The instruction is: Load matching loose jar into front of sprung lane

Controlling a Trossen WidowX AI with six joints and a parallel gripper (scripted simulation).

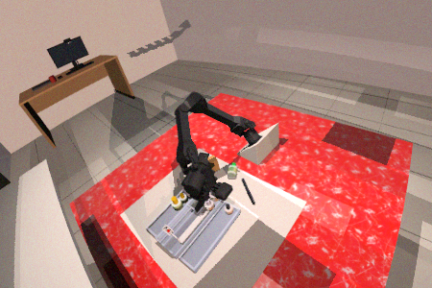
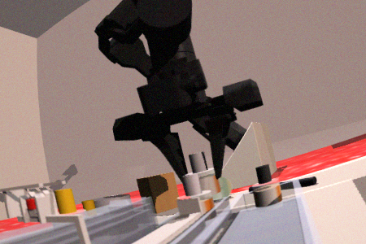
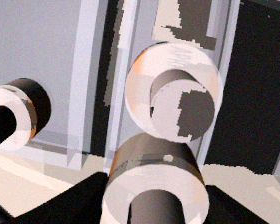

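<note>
Right now the grey rack is 160 mm ahead of my gripper tip, 40 mm below it and 30 mm to the right of it. Round my gripper tip: black pen: 110 mm behind, 90 mm to the left, 50 mm below; tan box: 150 mm behind, 130 mm to the right, 20 mm below.
</note>
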